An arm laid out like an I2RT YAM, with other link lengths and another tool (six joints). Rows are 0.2 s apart.
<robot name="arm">
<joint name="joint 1" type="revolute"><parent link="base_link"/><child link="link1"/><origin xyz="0 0 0.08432"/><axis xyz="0 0 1"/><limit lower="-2.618" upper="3.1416"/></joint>
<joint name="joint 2" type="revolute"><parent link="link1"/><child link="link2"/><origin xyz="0.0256 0.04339 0.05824"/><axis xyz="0 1 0"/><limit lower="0" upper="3.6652"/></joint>
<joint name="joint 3" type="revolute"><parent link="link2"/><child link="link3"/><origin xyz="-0.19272 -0.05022 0"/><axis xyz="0 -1 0"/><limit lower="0" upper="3.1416"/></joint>
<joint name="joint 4" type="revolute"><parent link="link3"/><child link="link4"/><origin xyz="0.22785 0.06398 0.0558"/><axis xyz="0 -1 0"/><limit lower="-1.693" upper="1.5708"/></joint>
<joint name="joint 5" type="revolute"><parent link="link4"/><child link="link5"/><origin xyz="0.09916 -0.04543 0.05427"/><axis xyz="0 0 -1"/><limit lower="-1.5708" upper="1.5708"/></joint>
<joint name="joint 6" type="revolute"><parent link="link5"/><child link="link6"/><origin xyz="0.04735 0 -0.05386"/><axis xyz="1 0 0"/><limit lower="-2.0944" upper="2.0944"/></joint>
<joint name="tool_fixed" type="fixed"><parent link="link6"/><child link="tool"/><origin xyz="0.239 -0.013 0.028" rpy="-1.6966 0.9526 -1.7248"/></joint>
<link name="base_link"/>
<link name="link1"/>
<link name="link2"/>
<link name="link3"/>
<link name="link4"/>
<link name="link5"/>
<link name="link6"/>
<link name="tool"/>
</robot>
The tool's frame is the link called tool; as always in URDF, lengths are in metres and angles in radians.
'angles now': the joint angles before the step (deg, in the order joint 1, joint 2, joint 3, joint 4, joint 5, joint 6). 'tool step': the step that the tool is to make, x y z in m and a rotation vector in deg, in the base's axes. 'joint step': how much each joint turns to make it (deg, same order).
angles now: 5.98 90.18 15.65 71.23 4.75 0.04
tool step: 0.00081 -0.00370 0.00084 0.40 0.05 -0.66
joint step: -0.09 -0.39 0.22 -0.66 0.54 0.44
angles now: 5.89 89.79 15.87 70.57 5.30 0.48
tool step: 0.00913 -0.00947 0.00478 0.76 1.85 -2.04
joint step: -0.03 -5.26 2.80 -9.95 1.94 1.10
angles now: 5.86 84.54 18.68 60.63 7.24 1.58
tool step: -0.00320 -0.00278 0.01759 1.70 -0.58 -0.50
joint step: 0.03 -7.17 -0.42 -6.21 0.38 1.69
